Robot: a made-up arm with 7 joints. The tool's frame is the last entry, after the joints.
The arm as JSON. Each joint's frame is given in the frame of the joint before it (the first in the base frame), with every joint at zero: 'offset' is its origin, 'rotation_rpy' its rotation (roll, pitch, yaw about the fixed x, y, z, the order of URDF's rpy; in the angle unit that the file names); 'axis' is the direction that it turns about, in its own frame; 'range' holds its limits. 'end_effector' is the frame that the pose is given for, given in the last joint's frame.
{
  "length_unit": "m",
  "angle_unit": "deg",
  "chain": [
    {
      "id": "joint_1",
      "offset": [
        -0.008,
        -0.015,
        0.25
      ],
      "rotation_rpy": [
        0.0,
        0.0,
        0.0
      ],
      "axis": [
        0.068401,
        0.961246,
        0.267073
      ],
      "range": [
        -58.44,
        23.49
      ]
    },
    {
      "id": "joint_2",
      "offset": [
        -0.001,
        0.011,
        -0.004
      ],
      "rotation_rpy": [
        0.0,
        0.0,
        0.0
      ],
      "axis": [
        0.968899,
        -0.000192,
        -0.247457
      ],
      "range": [
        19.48,
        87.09
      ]
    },
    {
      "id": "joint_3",
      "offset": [
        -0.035,
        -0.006,
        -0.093
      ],
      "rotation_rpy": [
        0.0,
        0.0,
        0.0
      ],
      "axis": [
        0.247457,
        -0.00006,
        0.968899
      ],
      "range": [
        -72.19,
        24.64
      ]
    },
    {
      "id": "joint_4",
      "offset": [
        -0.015,
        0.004,
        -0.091
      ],
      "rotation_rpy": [
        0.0,
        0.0,
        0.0
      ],
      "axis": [
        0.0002,
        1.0,
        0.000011
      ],
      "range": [
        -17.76,
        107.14
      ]
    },
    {
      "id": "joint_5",
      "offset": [
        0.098,
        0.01,
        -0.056
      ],
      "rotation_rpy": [
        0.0,
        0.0,
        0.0
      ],
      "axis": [
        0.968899,
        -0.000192,
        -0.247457
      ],
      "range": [
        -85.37,
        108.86
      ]
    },
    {
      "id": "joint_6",
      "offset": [
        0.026,
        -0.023,
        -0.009
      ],
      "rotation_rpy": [
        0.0,
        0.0,
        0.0
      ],
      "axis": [
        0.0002,
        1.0,
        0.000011
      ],
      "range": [
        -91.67,
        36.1
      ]
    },
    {
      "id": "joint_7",
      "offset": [
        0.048,
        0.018,
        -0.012
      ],
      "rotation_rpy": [
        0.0,
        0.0,
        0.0
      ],
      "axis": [
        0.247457,
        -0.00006,
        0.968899
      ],
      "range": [
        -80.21,
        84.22
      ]
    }
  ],
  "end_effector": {
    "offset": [
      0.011,
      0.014,
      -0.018
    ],
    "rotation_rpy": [
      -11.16,
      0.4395,
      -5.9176
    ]
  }
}
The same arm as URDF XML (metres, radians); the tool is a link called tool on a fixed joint. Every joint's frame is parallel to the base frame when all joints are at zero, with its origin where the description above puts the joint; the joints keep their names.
<robot name="arm">
<joint name="joint_1" type="revolute"><parent link="base"/><child link="link1"/><origin xyz="-0.0080 -0.0150 0.2500" rpy="0.0000 0.0000 0.0000"/><axis xyz="0.068403 0.961235 0.26711"/><limit lower="-1.0200" upper="0.4100"/></joint>
<joint name="joint_2" type="revolute"><parent link="link1"/><child link="link2"/><origin xyz="-0.0010 0.0110 -0.0040" rpy="0.0000 0.0000 0.0000"/><axis xyz="0.968889 -0.0002 -0.247497"/><limit lower="0.3400" upper="1.5200"/></joint>
<joint name="joint_3" type="revolute"><parent link="link2"/><child link="link3"/><origin xyz="-0.0350 -0.0060 -0.0930" rpy="0.0000 0.0000 0.0000"/><axis xyz="0.247497 -0.0001 0.968889"/><limit lower="-1.2600" upper="0.4300"/></joint>
<joint name="joint_4" type="revolute"><parent link="link3"/><child link="link4"/><origin xyz="-0.0150 0.0040 -0.0910" rpy="0.0000 0.0000 0.0000"/><axis xyz="0.0002 1 0"/><limit lower="-0.3100" upper="1.8699"/></joint>
<joint name="joint_5" type="revolute"><parent link="link4"/><child link="link5"/><origin xyz="0.0980 0.0100 -0.0560" rpy="0.0000 0.0000 0.0000"/><axis xyz="0.968889 -0.0002 -0.247497"/><limit lower="-1.4900" upper="1.9000"/></joint>
<joint name="joint_6" type="revolute"><parent link="link5"/><child link="link6"/><origin xyz="0.0260 -0.0230 -0.0090" rpy="0.0000 0.0000 0.0000"/><axis xyz="0.0002 1 0"/><limit lower="-1.5999" upper="0.6301"/></joint>
<joint name="joint_7" type="revolute"><parent link="link6"/><child link="link7"/><origin xyz="0.0480 0.0180 -0.0120" rpy="0.0000 0.0000 0.0000"/><axis xyz="0.247497 -0.0001 0.968889"/><limit lower="-1.3999" upper="1.4699"/></joint>
<joint name="tool_joint" type="fixed"><parent link="link7"/><child link="tool"/><origin xyz="0.0110 0.0140 -0.0180" rpy="-0.1948 0.0077 -0.1033"/></joint>
<link name="base"/>
<link name="link1"/>
<link name="link2"/>
<link name="link3"/>
<link name="link4"/>
<link name="link5"/>
<link name="link6"/>
<link name="link7"/>
<link name="tool"/>
</robot>

